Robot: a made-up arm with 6 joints. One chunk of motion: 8 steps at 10 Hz.
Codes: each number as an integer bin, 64 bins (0 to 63) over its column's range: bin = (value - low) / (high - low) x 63, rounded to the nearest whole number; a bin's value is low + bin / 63 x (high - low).
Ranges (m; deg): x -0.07..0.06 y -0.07..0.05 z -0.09..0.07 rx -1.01..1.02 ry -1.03..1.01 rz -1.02..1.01
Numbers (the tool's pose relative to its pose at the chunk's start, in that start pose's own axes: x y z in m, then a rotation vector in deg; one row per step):
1: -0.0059 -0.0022 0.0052 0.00 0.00 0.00
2: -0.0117 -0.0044 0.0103 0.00 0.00 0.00
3: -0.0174 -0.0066 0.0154 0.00 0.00 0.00
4: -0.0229 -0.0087 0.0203 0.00 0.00 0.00
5: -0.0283 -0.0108 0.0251 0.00 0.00 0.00
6: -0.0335 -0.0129 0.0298 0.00 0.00 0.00
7: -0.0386 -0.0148 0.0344 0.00 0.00 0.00
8: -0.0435 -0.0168 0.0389 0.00 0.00 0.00
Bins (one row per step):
1: 31 36 37 31 32 32
2: 28 34 39 31 32 32
3: 25 33 42 31 32 32
4: 23 32 43 31 32 32
5: 20 31 45 31 32 32
6: 18 30 47 31 32 32
7: 15 29 49 31 32 32
8: 13 28 51 31 32 32

